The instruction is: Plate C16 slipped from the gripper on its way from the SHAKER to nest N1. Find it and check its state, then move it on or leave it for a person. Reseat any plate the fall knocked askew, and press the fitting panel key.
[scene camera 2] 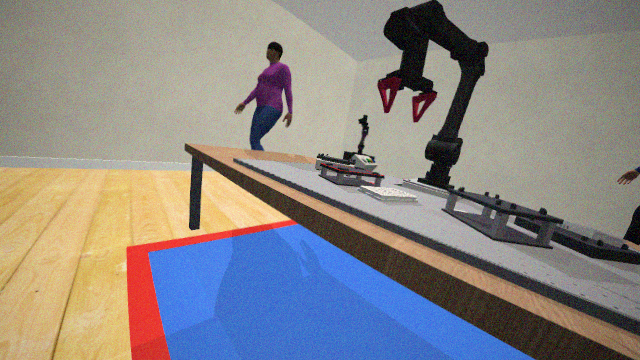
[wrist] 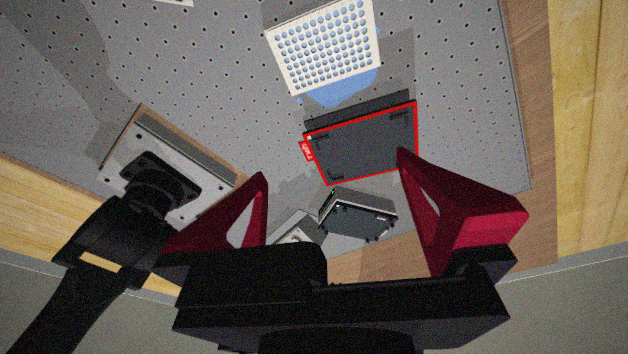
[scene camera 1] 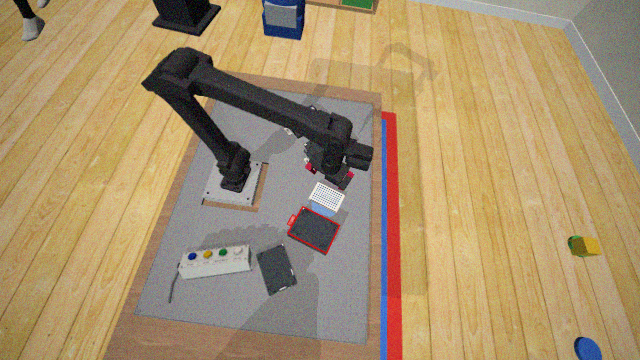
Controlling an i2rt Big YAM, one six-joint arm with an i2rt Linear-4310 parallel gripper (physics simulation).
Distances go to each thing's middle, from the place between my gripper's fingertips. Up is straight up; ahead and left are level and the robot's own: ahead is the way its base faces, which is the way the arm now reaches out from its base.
Labels:
Now: hand 300 mm to the left of the dark plate holder (scene camera 1: 277, 272), 170 mm above it and 90 mm past it.

